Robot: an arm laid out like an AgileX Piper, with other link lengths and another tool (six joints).
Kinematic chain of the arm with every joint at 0, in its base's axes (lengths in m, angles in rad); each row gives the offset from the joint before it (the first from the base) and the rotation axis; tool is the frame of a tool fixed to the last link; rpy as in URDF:
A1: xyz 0 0 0.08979 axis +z
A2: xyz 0 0 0 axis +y
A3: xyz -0.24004 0 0.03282 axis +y
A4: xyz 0.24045 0 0.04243 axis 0.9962 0 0.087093
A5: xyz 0 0 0 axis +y
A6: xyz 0.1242 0 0.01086 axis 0.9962 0 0.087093
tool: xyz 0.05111 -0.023 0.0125 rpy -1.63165 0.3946 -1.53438
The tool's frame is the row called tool.
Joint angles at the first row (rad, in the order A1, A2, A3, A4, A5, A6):
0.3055 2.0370 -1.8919 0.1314 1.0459 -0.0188
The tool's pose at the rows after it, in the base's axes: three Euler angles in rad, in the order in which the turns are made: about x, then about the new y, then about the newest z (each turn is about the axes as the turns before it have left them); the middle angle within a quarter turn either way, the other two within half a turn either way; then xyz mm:
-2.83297 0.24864 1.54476 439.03 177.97 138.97
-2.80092 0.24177 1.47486 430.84 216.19 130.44
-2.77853 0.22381 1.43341 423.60 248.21 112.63
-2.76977 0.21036 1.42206 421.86 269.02 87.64
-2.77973 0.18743 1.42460 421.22 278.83 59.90
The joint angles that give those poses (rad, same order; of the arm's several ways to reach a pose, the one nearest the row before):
0.3929 2.0474 -1.8919 0.1314 1.0121 -0.0080
0.4730 2.0742 -1.8919 0.1354 0.9640 0.0000
0.5378 2.1202 -1.8919 0.1415 0.9121 0.0150
0.5768 2.1821 -1.8932 0.1443 0.8530 0.0324
0.5945 2.2441 -1.8931 0.1469 0.8136 0.0390

